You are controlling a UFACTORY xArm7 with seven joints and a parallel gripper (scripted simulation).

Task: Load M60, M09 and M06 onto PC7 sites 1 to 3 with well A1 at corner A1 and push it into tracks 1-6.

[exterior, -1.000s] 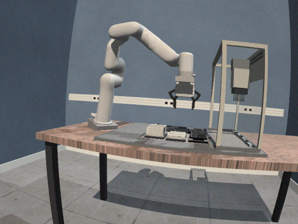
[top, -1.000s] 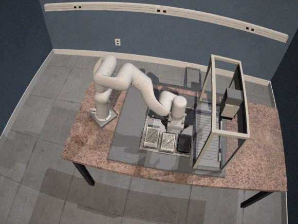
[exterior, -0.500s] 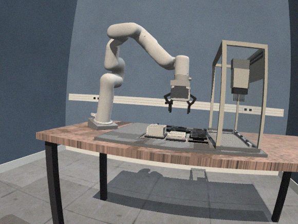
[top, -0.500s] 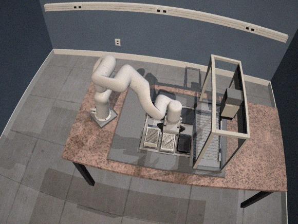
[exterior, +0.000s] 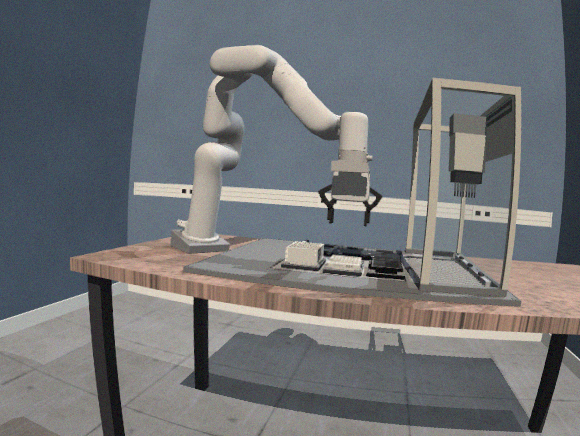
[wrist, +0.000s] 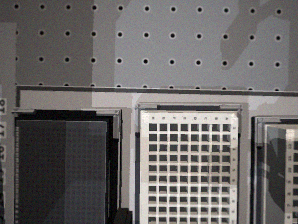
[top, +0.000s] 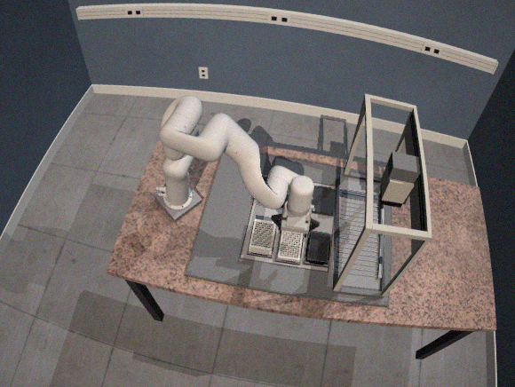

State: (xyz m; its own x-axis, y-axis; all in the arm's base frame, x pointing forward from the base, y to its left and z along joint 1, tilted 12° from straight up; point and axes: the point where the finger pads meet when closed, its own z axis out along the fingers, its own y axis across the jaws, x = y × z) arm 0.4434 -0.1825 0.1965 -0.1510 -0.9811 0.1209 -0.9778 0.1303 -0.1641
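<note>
My hand is 11 cm above the white 96-well plate M06. Round my hand: white deep-well block M09: 11 cm behind, 3 cm to the left, 10 cm below; then nest S2: 12 cm below; then dark 384-well plate M60: 11 cm ahead, 1 cm to the right, 11 cm below.
</note>
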